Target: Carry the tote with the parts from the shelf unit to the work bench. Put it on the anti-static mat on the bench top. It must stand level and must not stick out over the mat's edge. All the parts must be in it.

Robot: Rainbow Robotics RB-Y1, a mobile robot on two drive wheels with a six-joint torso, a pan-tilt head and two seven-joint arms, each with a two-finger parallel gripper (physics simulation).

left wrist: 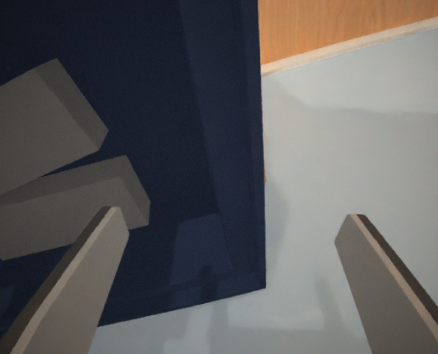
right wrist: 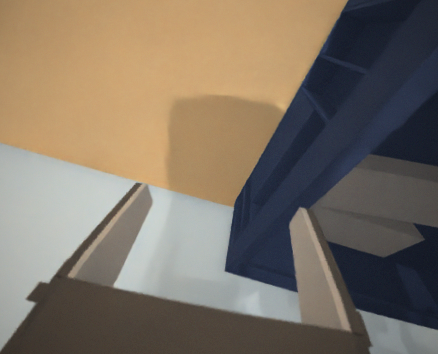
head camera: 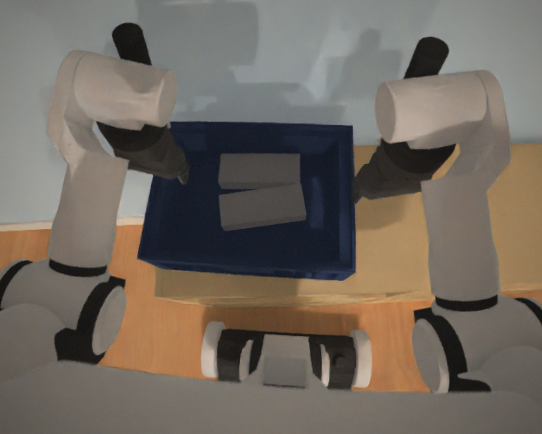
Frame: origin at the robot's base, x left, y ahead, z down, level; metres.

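Where they show: left gripper, fingertip midpoint: (left wrist: 231, 225) (head camera: 158, 172); right gripper, fingertip midpoint: (right wrist: 220, 204) (head camera: 382, 194).
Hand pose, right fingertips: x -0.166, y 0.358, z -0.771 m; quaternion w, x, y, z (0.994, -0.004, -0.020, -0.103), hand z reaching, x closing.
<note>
Each offset is from my right fingertips to the top centre of the thing. "spot": to the spot under its first point. Level surfaces: height alone.
The dark blue tote @[dx +0.249, dy +0.008, dz +0.014 m] (head camera: 346, 210) (left wrist: 227, 125) (right wrist: 295, 165) lies below my arms in the head view, over a light wooden board @[dz +0.161 m] (head camera: 395, 250) (right wrist: 125, 75). Two grey block-like parts @[spot: dx +0.242, dy +0.093, dz +0.103 m] (head camera: 260, 169) @[spot: dx +0.231, dy +0.001, dz +0.103 m] (head camera: 262, 207) lie in it side by side, one slightly turned; grey parts also show in the left wrist view (left wrist: 40, 125) and right wrist view (right wrist: 395, 192). My left gripper (head camera: 185, 177) (left wrist: 231, 225) is open at the tote's left side, its side rim seen between the fingers. My right gripper (head camera: 356, 196) (right wrist: 220, 204) is open at the right side. The mat does not show.
A pale blue-grey wall (head camera: 300, 55) (left wrist: 360, 150) (right wrist: 45, 200) stands behind the tote. Orange wooden floor @[dz +0.771 m] (head camera: 160, 330) (left wrist: 320, 30) shows in front and at the left. My own wheeled base (head camera: 285, 357) is at the bottom of the head view, close to the board's front edge.
</note>
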